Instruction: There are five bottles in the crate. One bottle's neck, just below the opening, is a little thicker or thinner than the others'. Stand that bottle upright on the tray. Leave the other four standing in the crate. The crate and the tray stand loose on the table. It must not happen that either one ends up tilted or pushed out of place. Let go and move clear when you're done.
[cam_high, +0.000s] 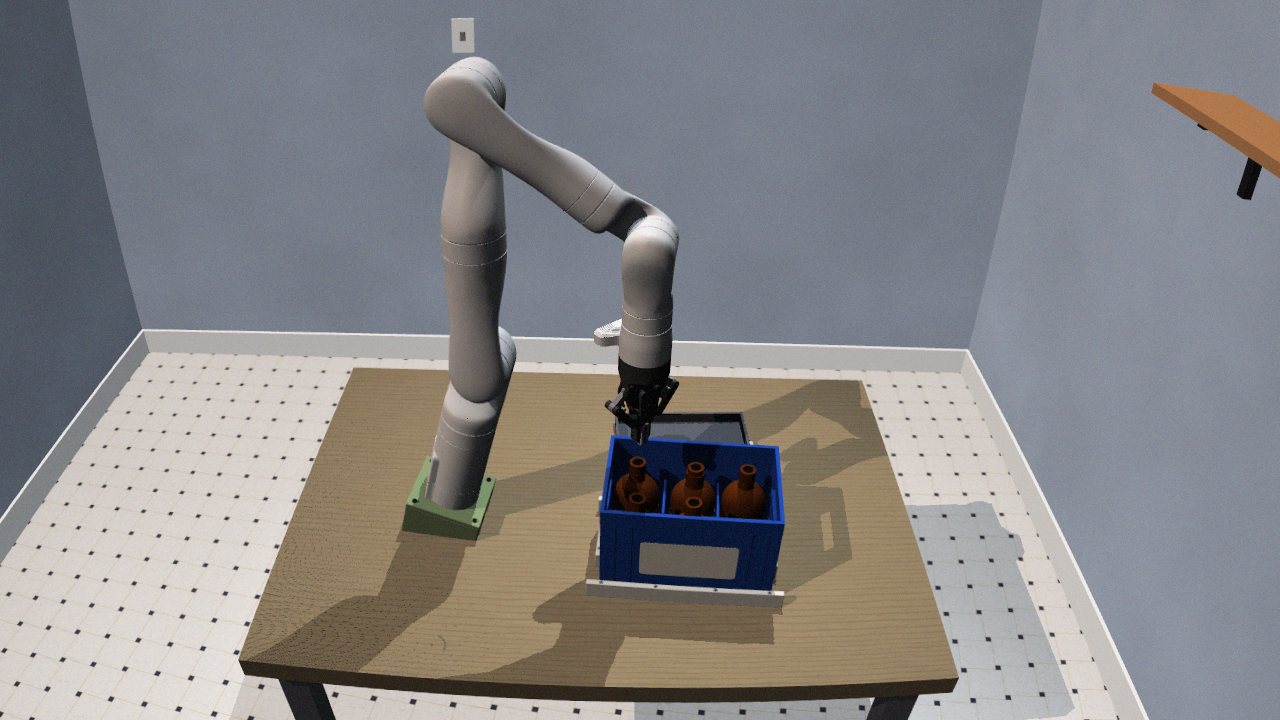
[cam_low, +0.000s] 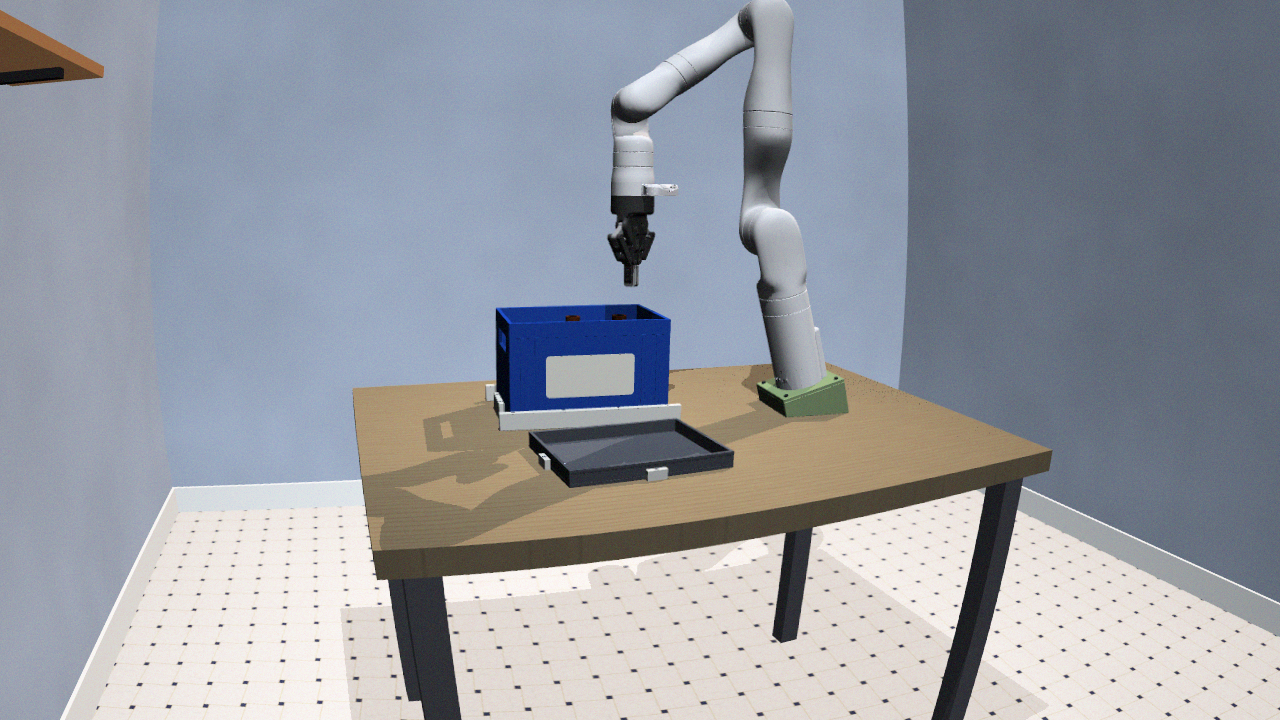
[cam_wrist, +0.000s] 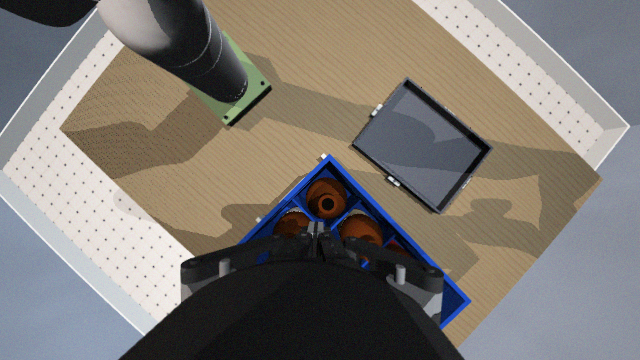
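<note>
The blue crate lies 8 cm ahead of my hand, 4 cm to the right of it and 16 cm below it. From my hand the other things lie so: dark grey tray (11 cm ahead, 24 cm to the left, 23 cm below).
</note>
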